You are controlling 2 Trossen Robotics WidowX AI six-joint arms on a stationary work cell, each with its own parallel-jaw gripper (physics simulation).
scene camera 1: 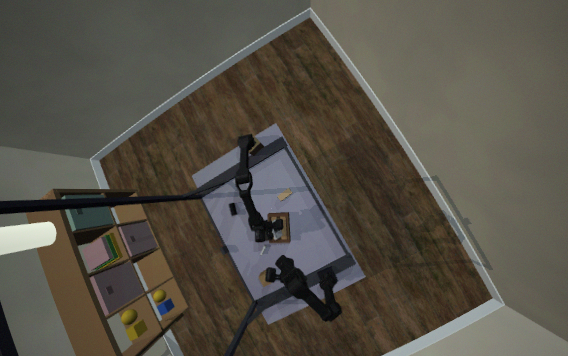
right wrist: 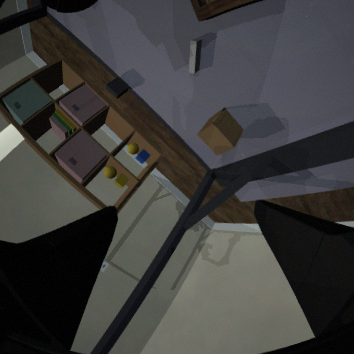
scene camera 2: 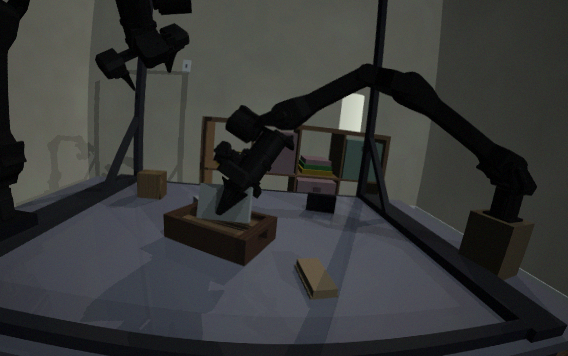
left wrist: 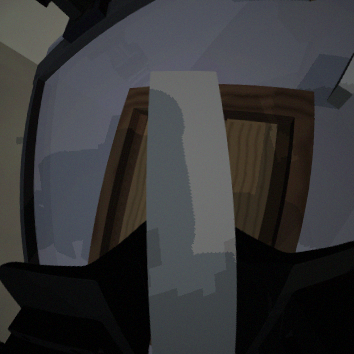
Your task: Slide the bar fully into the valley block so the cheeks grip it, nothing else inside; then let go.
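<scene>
A pale grey bar stands on edge between the fingers of my left gripper, which is shut on it. In scene camera 2 its lower edge is inside the brown open-topped box, which I take for the valley block. Light wood shows inside the box on both sides of the bar. How deep the bar sits and whether any cheeks touch it is hidden. My right gripper is open and empty, high above the table, away from the box.
A small pale block is near the box. A wooden cube and a black block stand farther off. A flat tan piece lies at the front in scene camera 2.
</scene>
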